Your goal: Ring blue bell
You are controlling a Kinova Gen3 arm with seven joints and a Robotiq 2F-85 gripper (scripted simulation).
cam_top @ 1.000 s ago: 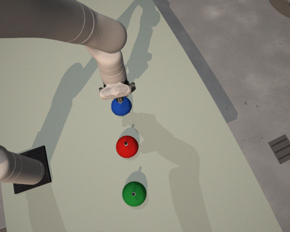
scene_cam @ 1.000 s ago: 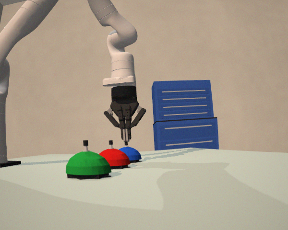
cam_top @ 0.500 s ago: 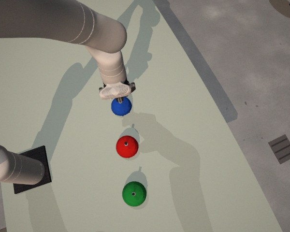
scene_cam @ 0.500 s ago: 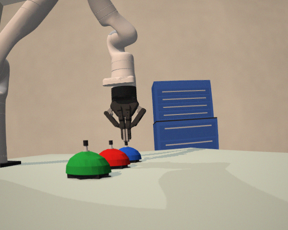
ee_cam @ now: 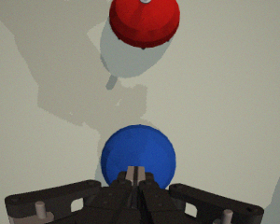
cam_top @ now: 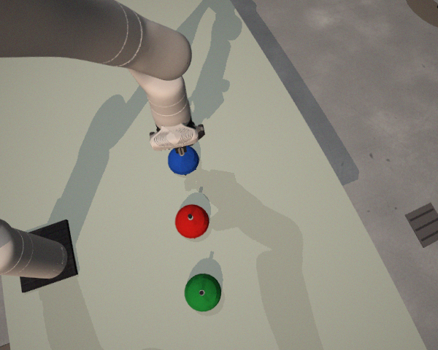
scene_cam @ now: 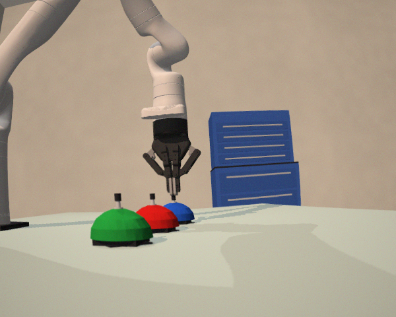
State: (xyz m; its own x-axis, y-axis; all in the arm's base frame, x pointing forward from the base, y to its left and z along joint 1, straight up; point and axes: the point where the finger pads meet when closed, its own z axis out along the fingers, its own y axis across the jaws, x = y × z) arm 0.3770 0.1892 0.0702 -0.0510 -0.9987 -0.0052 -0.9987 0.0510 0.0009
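Now: hand 4 cm above the blue bell. The rest, counted from my hand: red bell 17 cm to the right, 4 cm below, 1 cm behind; then green bell 34 cm to the right, 4 cm below, 2 cm behind.
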